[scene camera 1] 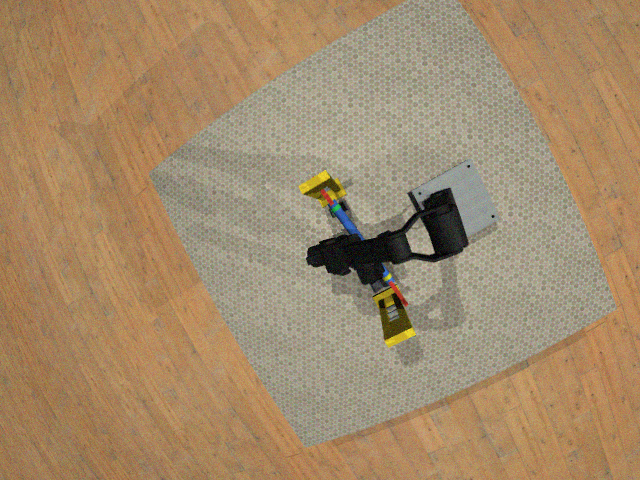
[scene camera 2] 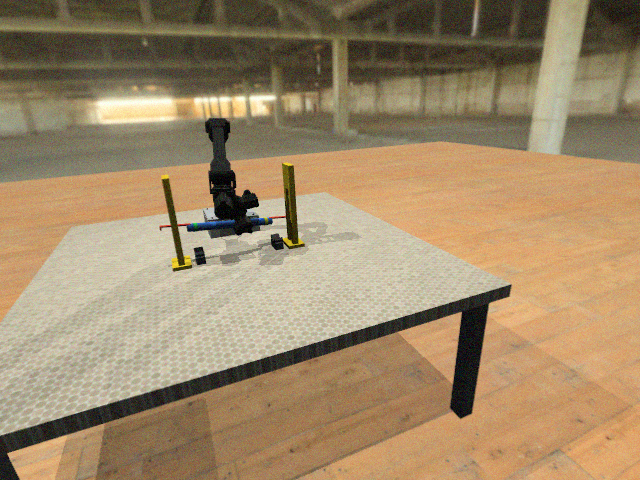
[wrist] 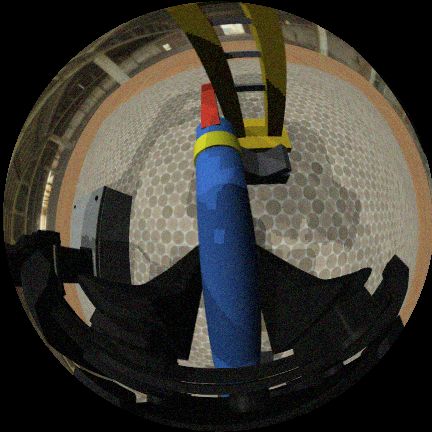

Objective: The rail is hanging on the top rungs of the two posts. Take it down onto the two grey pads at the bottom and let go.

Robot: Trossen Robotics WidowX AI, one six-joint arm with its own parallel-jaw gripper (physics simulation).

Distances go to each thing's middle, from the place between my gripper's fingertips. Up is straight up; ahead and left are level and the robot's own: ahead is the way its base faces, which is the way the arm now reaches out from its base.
The blue rail (wrist: 229, 272) is 1 cm ahead of my hand, 7 cm to the right of it and 4 cm above it.
